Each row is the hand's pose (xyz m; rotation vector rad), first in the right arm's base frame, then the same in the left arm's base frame.
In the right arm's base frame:
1: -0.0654 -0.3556 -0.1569 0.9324 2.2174 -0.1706
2: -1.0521 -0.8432 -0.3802 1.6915 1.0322 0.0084
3: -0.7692 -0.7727 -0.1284 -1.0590 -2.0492 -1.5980
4: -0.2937 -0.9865 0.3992 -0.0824 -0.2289 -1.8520
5: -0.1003 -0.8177 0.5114 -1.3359 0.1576 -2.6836
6: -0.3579 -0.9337 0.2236 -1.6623 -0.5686 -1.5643
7: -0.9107 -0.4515 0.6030 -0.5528 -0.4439 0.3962
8: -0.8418 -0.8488 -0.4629 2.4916 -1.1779 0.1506
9: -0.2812 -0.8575 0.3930 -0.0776 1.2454 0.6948
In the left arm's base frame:
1: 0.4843 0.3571 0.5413 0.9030 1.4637 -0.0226
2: -0.1857 -0.0723 -0.2511 1.4689 0.3624 0.4251
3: -0.1273 0.0127 0.1200 0.5949 2.1062 1.7798
4: -0.1537 -0.1546 0.8422 0.5068 -0.8525 -1.9434
5: -0.0543 0.0125 1.0439 0.3108 -0.0056 3.1167
6: -0.0783 -0.1252 0.6656 -1.2011 -0.9370 -2.2813
7: -0.6519 0.4577 0.5500 -0.8395 -1.0713 0.0731
8: 0.0230 -0.1093 -0.1724 2.2846 -1.5365 1.1166
9: -0.1184 -0.0298 0.8379 -0.3098 0.5879 0.4058

